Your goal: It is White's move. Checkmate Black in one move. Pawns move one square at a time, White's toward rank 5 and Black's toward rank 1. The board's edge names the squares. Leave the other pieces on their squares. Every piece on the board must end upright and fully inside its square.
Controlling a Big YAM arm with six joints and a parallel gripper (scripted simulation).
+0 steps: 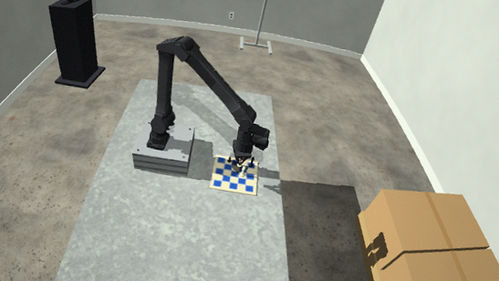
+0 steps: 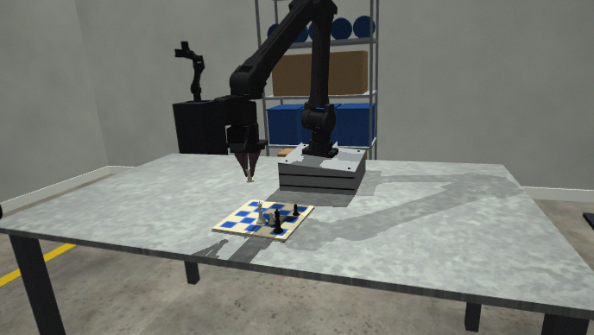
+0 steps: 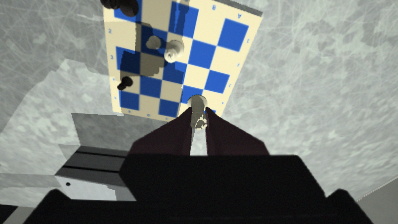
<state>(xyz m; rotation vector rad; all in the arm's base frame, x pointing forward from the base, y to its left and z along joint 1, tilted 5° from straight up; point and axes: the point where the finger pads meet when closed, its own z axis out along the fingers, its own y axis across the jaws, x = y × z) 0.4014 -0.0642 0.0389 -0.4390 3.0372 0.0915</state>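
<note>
My hand is 12 cm above the black pawn, 11 cm to the right of it and 5 cm past it. The rest, counted from my hand: white crowned piece 1 cm below; white king 10 cm below, 4 cm to the left, 3 cm ahead; blue-and-cream chessboard 13 cm below, 4 cm to the left, 1 cm behind.
</note>
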